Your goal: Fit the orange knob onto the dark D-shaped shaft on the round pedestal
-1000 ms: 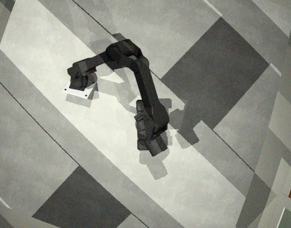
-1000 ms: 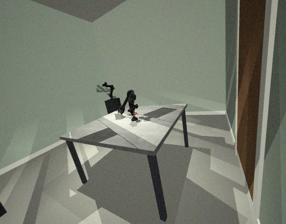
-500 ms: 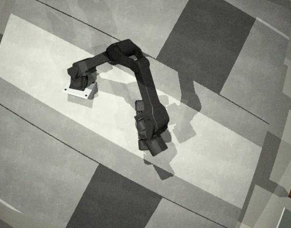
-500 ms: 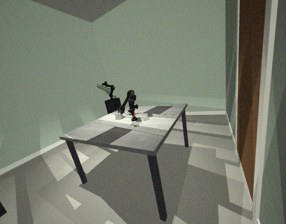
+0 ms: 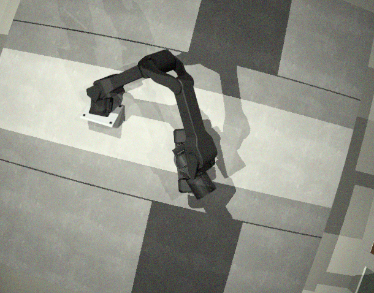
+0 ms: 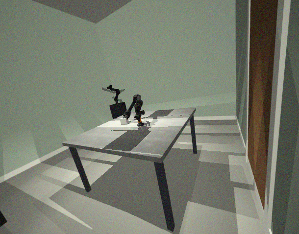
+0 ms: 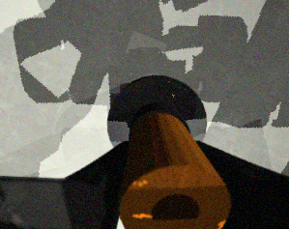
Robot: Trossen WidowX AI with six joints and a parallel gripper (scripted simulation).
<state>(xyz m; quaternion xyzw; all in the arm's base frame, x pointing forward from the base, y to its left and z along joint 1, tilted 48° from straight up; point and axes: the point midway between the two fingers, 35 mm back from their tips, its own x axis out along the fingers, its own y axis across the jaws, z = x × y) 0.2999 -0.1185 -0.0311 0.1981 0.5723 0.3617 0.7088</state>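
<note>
Now: the orange knob 2 cm above my gripper tip. Also, from my gripper tip: dark pedestal 2 cm below.
</note>
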